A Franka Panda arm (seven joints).
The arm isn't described. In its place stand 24 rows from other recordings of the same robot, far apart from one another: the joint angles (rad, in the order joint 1, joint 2, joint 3, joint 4, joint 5, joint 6, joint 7), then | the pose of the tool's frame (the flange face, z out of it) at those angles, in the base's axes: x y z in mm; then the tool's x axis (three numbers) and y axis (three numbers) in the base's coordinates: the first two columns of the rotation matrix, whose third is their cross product.
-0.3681 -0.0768 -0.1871 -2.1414 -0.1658 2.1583 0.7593 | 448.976 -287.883 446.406 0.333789 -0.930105 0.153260 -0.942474 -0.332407 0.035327
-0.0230 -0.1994 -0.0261 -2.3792 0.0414 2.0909 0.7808 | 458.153 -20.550 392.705 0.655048 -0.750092 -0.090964 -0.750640 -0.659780 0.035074
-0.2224 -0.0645 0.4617 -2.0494 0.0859 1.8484 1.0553 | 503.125 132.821 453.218 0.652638 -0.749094 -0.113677 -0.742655 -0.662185 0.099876
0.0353 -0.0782 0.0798 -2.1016 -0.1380 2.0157 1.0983 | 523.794 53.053 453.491 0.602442 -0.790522 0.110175 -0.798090 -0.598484 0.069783
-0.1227 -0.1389 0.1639 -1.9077 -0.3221 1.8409 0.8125 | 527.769 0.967 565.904 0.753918 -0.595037 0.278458 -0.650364 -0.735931 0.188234
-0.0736 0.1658 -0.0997 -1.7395 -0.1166 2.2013 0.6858 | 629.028 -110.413 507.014 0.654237 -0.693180 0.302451 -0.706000 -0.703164 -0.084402
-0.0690 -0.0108 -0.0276 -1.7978 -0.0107 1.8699 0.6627 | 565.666 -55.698 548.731 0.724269 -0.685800 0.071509 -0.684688 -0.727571 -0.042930
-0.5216 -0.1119 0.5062 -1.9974 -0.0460 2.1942 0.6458 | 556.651 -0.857 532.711 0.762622 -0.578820 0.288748 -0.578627 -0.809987 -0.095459
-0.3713 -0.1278 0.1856 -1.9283 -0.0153 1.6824 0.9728 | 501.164 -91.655 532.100 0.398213 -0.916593 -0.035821 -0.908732 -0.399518 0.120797
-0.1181 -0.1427 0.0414 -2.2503 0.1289 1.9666 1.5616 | 480.523 -28.299 414.091 -0.132974 -0.985443 -0.105928 -0.982866 0.117348 0.142139
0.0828 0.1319 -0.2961 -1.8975 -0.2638 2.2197 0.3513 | 596.352 -131.394 455.657 0.893983 -0.370012 0.252756 -0.421866 -0.885142 0.196349
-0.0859 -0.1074 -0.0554 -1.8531 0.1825 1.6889 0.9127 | 519.816 -57.559 560.202 0.468583 -0.864451 -0.182083 -0.882995 -0.464690 -0.066205
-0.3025 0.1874 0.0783 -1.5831 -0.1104 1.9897 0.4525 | 623.292 -153.247 548.083 0.775398 -0.585988 0.235321 -0.600870 -0.799279 -0.010433
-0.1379 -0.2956 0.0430 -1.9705 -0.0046 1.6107 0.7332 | 456.500 -41.568 588.921 0.673651 -0.738152 -0.036417 -0.736118 -0.674549 0.055811
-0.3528 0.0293 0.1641 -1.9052 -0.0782 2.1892 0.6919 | 580.840 -114.685 505.892 0.635777 -0.734672 0.236740 -0.734379 -0.670170 -0.107516
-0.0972 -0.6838 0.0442 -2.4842 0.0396 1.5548 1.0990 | 316.394 -11.030 497.577 0.375711 -0.918915 -0.120150 -0.894540 -0.393474 0.212075
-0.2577 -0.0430 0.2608 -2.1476 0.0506 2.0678 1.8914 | 525.542 5.074 416.988 -0.336594 -0.941465 -0.018647 -0.940892 0.335463 0.046757
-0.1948 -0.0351 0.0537 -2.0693 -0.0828 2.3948 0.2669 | 566.113 -80.820 484.782 0.873538 -0.329774 0.358024 -0.346205 -0.937961 -0.019250
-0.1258 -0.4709 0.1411 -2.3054 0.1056 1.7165 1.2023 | 398.041 21.378 512.880 0.331553 -0.940112 -0.079129 -0.935739 -0.338381 0.099450
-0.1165 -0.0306 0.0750 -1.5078 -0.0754 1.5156 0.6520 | 538.661 -30.043 666.149 0.764074 -0.640460 0.077474 -0.644190 -0.763917 0.038089
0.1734 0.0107 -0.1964 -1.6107 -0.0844 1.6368 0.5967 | 562.826 -20.885 605.930 0.816489 -0.574110 0.061183 -0.577196 -0.814192 0.062734
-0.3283 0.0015 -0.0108 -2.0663 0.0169 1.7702 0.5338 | 483.915 -169.120 410.216 0.602108 -0.754894 -0.260004 -0.751030 -0.646018 0.136435
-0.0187 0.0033 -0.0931 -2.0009 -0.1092 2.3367 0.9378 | 580.987 -66.945 490.013 0.506899 -0.818345 0.270859 -0.801451 -0.563111 -0.201449
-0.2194 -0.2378 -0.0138 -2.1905 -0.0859 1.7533 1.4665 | 443.783 -113.556 470.945 -0.098073 -0.993643 0.055275 -0.972732 0.107443 0.205543
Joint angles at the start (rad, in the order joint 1, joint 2, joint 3, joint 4, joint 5, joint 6, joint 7): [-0.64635, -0.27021, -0.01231, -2.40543, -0.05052, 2.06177, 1.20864]
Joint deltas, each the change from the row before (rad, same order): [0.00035, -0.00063, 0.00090, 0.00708, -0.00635, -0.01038, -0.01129]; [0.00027, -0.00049, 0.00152, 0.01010, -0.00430, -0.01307, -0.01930]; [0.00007, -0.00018, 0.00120, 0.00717, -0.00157, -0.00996, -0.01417]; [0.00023, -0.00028, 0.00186, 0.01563, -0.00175, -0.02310, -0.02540]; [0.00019, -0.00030, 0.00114, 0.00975, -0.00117, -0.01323, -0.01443]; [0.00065, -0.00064, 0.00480, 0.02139, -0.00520, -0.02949, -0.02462]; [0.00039, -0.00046, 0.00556, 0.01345, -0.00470, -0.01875, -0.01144]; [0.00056, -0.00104, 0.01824, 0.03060, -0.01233, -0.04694, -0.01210]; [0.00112, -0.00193, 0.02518, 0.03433, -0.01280, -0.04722, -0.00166]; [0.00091, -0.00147, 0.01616, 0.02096, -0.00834, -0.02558, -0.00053]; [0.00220, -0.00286, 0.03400, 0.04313, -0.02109, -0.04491, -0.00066]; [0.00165, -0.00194, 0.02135, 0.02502, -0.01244, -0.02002, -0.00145]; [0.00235, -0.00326, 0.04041, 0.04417, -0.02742, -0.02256, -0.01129]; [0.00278, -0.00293, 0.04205, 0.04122, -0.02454, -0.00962, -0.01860]
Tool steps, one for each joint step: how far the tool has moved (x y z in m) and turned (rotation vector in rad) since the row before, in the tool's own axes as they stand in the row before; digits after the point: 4 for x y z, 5 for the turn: [0.0001, -0.0003, -0.0027, -0.00466, 0.00478, -0.01509]; [0.0000, -0.0007, -0.0038, -0.00399, 0.00340, -0.02240]; [-0.0001, -0.0005, -0.0026, -0.00316, 0.00087, -0.01566]; [-0.0001, -0.0007, -0.0055, -0.00760, -0.00045, -0.02721]; [0.0000, -0.0005, -0.0036, -0.00359, 0.00025, -0.01557]; [-0.0010, -0.0013, -0.0079, -0.00966, 0.00321, -0.03041]; [-0.0016, -0.0012, -0.0051, -0.00718, 0.00396, -0.01780]; [-0.0058, -0.0031, -0.0115, -0.02170, 0.01044, -0.03131]; [-0.0086, -0.0046, -0.0141, -0.01916, 0.01608, -0.02641]; [-0.0055, -0.0029, -0.0092, -0.00893, 0.01256, -0.01608]; [-0.0114, -0.0062, -0.0198, -0.01339, 0.03363, -0.03318]; [-0.0071, -0.0042, -0.0125, -0.00228, 0.02366, -0.02126]; [-0.0126, -0.0084, -0.0235, 0.00461, 0.05359, -0.04784]; [-0.0131, -0.0100, -0.0239, 0.01486, 0.05639, -0.05576]
